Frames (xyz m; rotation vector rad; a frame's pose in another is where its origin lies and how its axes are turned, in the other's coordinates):
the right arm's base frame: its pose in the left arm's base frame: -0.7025 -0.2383 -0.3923 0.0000 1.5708 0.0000
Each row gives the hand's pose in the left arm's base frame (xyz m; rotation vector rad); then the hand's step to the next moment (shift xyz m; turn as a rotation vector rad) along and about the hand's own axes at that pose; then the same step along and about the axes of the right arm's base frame.
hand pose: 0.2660 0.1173 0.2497 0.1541 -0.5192 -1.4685
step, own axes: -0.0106 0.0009 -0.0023 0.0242 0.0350 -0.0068
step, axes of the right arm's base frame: 0.0042 0.0099 0.0016 -0.0141 -0.0209 0.0350
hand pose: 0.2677 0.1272 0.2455 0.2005 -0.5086 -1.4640
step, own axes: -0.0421 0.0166 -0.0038 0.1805 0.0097 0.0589
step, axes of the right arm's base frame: 0.0049 0.0424 0.0155 -0.0932 -0.1652 -0.0131
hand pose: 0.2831 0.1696 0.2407 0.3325 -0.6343 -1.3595
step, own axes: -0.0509 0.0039 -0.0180 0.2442 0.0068 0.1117
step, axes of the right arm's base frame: 0.0236 0.0477 0.0098 -0.1477 -0.2204 -0.0419
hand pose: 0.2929 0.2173 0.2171 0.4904 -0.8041 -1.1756
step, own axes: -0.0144 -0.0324 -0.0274 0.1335 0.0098 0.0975
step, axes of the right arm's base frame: 0.0448 0.0011 -0.0012 -0.1082 -0.1161 -0.0472
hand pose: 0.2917 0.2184 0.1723 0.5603 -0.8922 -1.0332
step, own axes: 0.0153 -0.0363 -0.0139 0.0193 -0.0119 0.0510
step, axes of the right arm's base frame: 0.0296 -0.0294 -0.0026 -0.0254 -0.0223 -0.0444
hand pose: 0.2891 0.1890 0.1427 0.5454 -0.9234 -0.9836
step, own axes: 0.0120 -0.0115 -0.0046 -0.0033 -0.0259 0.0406
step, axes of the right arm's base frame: 0.0062 -0.0160 0.0015 -0.0003 -0.0090 -0.0474
